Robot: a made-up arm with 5 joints.
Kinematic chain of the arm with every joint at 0, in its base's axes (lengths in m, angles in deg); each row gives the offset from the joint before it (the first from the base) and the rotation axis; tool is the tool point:
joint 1: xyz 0 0 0.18 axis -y
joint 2: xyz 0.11 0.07 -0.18 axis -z
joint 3: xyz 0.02 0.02 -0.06 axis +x
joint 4: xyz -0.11 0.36 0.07 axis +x
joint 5: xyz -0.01 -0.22 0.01 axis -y
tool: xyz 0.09 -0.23 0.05
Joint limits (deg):
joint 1: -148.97..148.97
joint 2: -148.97..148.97
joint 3: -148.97..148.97
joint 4: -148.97..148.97
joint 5: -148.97..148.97
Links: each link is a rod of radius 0.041 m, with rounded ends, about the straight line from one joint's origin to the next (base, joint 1, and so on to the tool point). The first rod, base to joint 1, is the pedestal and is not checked.
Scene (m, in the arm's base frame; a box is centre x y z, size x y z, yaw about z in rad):
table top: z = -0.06
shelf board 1: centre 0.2 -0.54 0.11 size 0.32 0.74 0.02 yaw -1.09
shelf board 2: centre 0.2 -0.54 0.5 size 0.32 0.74 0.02 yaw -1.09
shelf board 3: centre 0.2 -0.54 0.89 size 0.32 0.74 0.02 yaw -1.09
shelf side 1: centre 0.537 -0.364 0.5 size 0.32 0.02 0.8 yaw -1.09
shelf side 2: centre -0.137 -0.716 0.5 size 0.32 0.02 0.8 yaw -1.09
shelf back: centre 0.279 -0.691 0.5 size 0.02 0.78 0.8 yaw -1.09
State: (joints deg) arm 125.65 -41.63 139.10 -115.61 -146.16
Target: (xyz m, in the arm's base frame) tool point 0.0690 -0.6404 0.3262
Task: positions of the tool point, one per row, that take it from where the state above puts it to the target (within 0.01 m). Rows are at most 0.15 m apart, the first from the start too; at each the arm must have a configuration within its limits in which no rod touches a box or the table.
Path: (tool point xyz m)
1: -0.0765 -0.4361 0.7372
2: -0.1158 -0.3308 0.7277
3: -0.1017 -0.3758 0.5912
4: -0.0891 -0.3824 0.4531
5: -0.0820 -0.3508 0.3262
6: -0.0752 -0.4315 0.3264
7: -0.0470 -0.5100 0.3259
8: 0.0017 -0.5813 0.3254
9: 0.0690 -0.6404 0.3261

